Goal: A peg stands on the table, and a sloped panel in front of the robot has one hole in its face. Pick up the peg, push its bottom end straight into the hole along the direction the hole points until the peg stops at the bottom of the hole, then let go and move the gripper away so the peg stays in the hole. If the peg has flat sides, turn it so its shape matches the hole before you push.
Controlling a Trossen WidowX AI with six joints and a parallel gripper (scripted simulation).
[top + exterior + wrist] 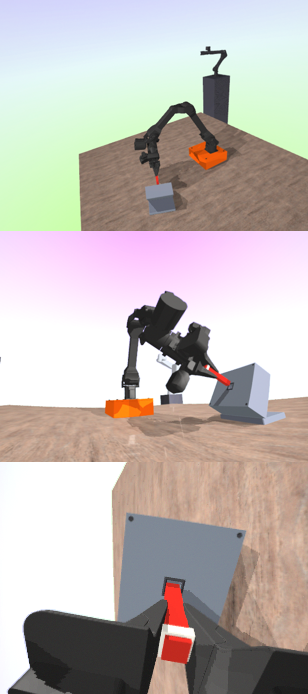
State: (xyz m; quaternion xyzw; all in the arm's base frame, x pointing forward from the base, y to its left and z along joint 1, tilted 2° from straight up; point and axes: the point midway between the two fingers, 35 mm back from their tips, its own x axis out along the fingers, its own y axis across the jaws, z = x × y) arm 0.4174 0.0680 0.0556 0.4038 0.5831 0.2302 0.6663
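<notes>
Now: gripper tip 1 cm to the left of the red square peg, 1 cm below it and 1 cm past it. From my gripper tip the other things lie so: sloped grey panel 6 cm to the left, 5 cm below, 1 cm ahead.
</notes>
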